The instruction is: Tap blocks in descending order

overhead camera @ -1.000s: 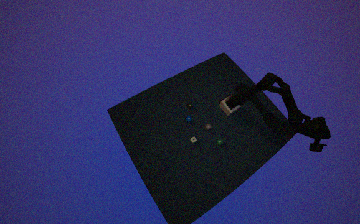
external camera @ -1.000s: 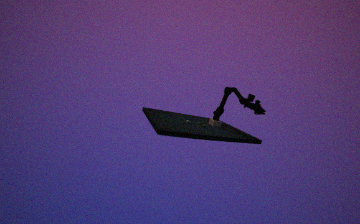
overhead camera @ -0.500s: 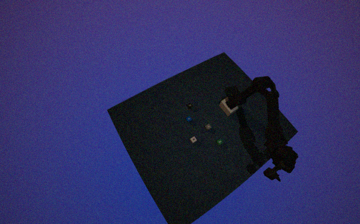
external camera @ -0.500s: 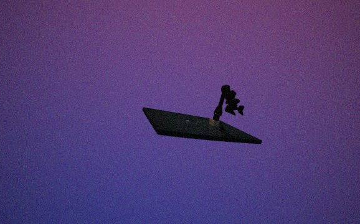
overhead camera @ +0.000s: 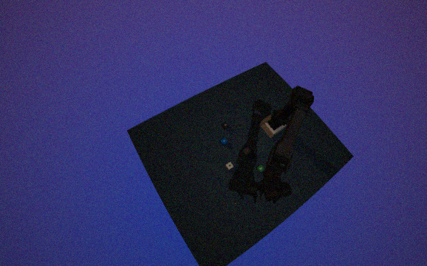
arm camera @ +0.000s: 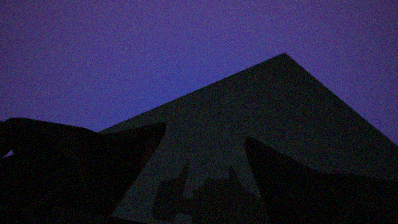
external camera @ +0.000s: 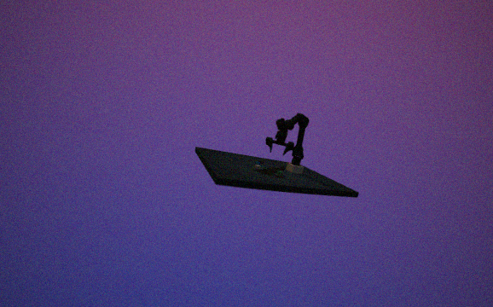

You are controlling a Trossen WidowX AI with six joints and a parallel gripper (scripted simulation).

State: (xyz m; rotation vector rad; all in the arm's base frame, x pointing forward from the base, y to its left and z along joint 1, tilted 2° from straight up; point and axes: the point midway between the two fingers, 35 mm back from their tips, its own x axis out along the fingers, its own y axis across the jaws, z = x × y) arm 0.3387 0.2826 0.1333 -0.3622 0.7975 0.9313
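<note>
My gripper tip is 13 cm past the green block, 14 cm to the left of it and 15 cm above it. Also, from my gripper tip: blue block: 5 cm behind, 38 cm to the right, 15 cm below; white block: 24 cm to the right, 15 cm below; tan block: 13 cm behind, 26 cm to the right, 15 cm below.
</note>
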